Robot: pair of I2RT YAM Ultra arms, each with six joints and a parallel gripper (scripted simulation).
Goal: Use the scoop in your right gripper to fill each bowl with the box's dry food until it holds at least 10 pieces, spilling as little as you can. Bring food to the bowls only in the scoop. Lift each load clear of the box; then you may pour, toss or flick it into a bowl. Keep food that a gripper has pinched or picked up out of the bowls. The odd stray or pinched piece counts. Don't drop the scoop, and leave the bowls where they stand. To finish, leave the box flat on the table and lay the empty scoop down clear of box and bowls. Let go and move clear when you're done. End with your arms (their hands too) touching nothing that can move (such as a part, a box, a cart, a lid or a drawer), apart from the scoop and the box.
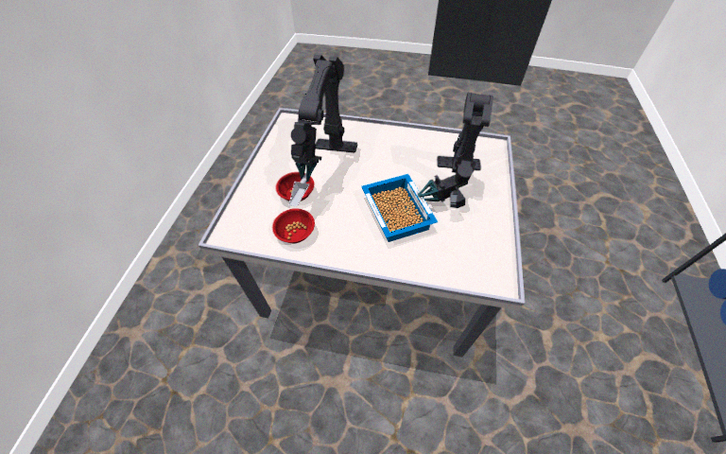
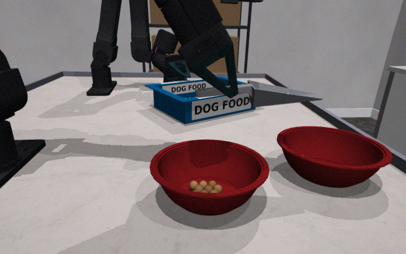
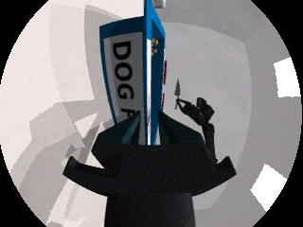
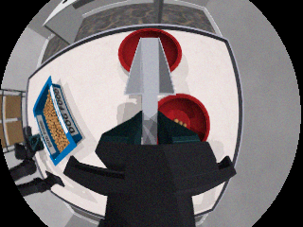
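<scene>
My right hand is 40 mm short of the grey scoop and 10 mm above it. Round my right hand: blue dog food box: 20 mm behind, 370 mm to the left, 90 mm below.
</scene>
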